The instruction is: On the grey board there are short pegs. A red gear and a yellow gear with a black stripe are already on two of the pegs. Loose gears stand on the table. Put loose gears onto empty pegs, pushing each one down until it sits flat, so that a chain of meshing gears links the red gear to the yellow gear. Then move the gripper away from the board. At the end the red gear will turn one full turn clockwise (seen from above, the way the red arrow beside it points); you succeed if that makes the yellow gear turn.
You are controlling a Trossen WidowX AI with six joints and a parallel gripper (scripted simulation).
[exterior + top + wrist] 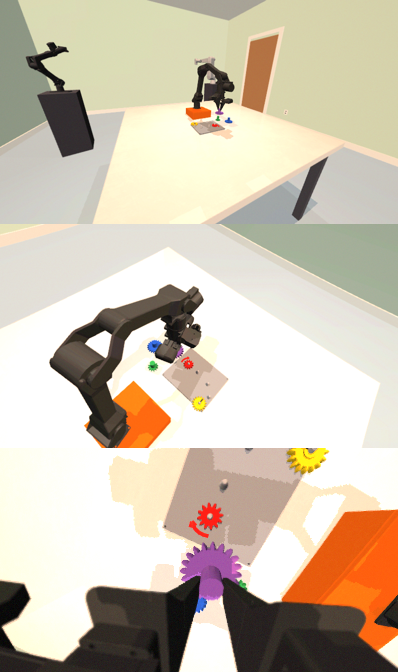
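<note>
Right now my gripper tip is 120 mm above the grey board, 110 mm to the left of it and 10 mm past it. The rest, counted from my gripper tip: red gear (110 mm below, 60 mm to the right, 10 mm ahead); small green gear (110 mm below, 70 mm behind, 60 mm to the left); purple gear (10 mm below).
</note>
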